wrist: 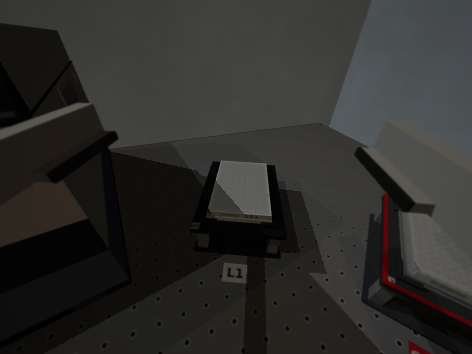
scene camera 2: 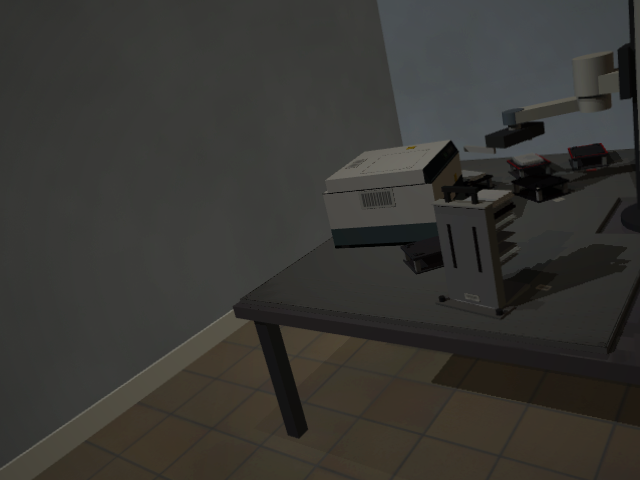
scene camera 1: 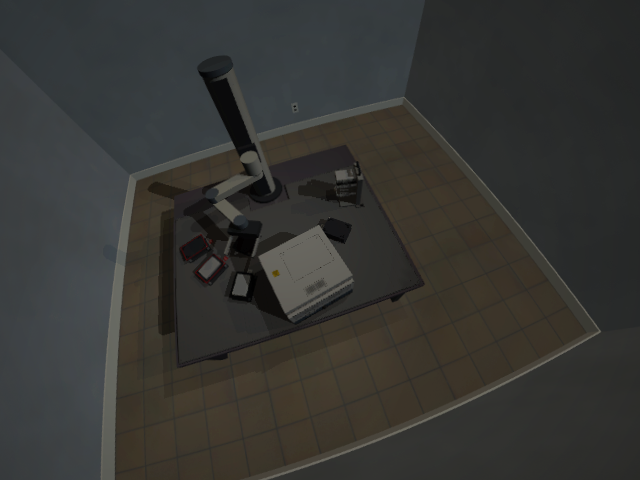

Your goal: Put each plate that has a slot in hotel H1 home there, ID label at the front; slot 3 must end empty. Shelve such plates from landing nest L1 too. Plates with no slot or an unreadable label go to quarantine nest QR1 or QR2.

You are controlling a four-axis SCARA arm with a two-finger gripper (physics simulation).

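Pixels of known places: gripper, fingertip midpoint: (wrist: 233,129) (scene camera 2: 482,142) (scene camera 1: 238,256); arm's base at its link origin: (scene camera 1: 266,190).
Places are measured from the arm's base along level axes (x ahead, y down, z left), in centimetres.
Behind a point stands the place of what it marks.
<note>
My gripper (scene camera 1: 241,249) @(x 60.9, y -21.3, z -21.9 cm) (wrist: 233,129) @(x 60.9, y -21.3, z -21.9 cm) is open and empty. It is raised over the table, facing nest L1, with its two fingers at either side of the wrist view. A pale plate (scene camera 1: 240,284) @(x 71.7, y -7.7, z -28.0 cm) (wrist: 242,187) @(x 70.9, y -7.7, z -27.3 cm) lies flat on black nest L1 (wrist: 280,210) @(x 66.0, y -6.3, z -31.2 cm); print on its near side is too small to read. Another pale plate (scene camera 1: 210,268) @(x 55.2, y -7.7, z -45.1 cm) (scene camera 2: 527,160) @(x 52.8, y -7.7, z -42.0 cm) (wrist: 440,250) @(x 54.1, y -7.7, z -43.7 cm) lies on red-rimmed quarantine nest QR1 (wrist: 385,240) @(x 57.5, y -6.3, z -40.7 cm). The other red-rimmed nest, QR2 (scene camera 1: 194,247) @(x 35.3, y -6.2, z -55.6 cm) (scene camera 2: 587,151) @(x 34.4, y -6.2, z -54.6 cm), bears no plate. Hotel H1 (scene camera 1: 360,191) @(x 39.3, y -15.9, z 59.7 cm) (scene camera 2: 467,253) @(x 31.8, y -15.3, z 62.1 cm) stands upright; pale edges show at several levels, but slot numbers are unreadable.
A large white instrument (scene camera 1: 305,268) @(x 82.2, y -25.9, z 11.5 cm) (scene camera 2: 382,206) @(x 75.1, y -15.2, z 28.8 cm) (wrist: 35,55) @(x 76.0, y -23.8, z -8.7 cm) stands beside L1. A black nest (scene camera 2: 540,186) @(x 39.3, y -6.3, z -13.5 cm) stands below the gripper in scene camera 1. Another black nest (scene camera 1: 337,228) @(x 54.8, y -6.3, z 38.2 cm) (scene camera 2: 423,253) @(x 53.9, y -6.5, z 44.5 cm) stands between instrument and hotel. The arm's column (scene camera 1: 242,113) @(x 6.0, y -66.2, z 4.5 cm) rises at the back.
</note>
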